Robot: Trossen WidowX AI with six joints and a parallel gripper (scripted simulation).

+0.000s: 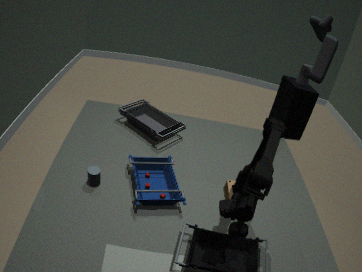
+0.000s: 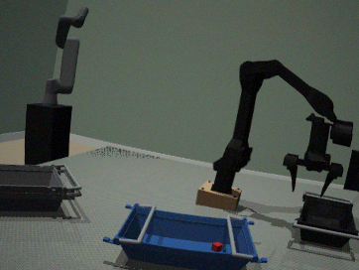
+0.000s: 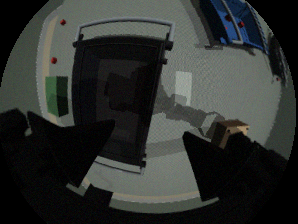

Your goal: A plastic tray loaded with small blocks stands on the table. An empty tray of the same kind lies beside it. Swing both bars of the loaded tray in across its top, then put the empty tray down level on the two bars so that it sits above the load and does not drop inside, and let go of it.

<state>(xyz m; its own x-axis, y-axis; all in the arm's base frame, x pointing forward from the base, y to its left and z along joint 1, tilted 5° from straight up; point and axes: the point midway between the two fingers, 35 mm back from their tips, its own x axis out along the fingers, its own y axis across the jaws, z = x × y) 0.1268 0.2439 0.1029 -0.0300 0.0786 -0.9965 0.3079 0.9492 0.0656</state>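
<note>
Right now my gripper tip is 30 mm short of the black tray, 80 mm to the right of it and 50 mm above it. From my gripper tip the other things lie so: red block 210 mm ahead, 240 mm to the right, 80 mm below.
</note>
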